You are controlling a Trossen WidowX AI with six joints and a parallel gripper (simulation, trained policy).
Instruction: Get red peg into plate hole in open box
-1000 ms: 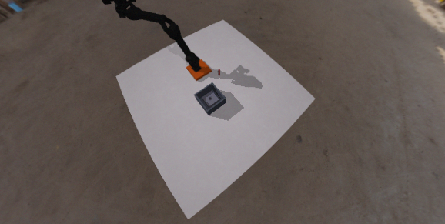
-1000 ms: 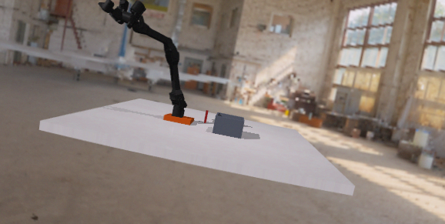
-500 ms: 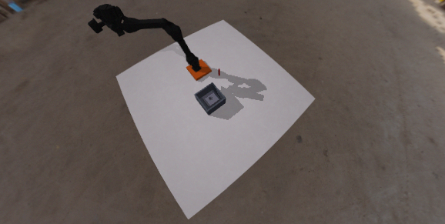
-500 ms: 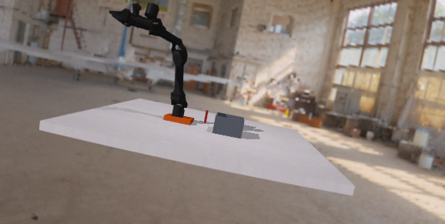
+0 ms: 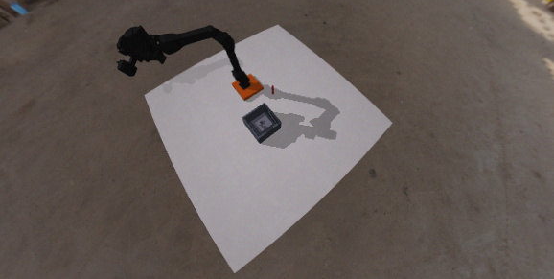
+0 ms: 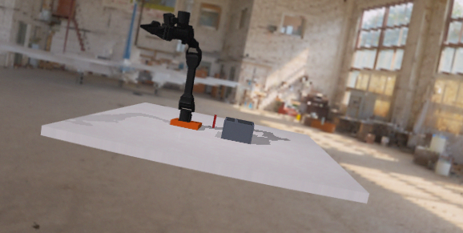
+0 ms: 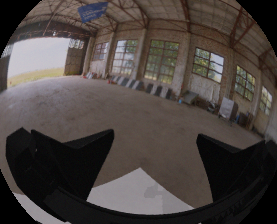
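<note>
The red peg is 370 mm ahead of my gripper tip, 550 mm to the left of it and 430 mm below it. From my gripper tip the other things lie so: grey plate (510 mm ahead, 340 mm to the left, 420 mm below); grey box (510 mm ahead, 340 mm to the left, 440 mm below).
</note>
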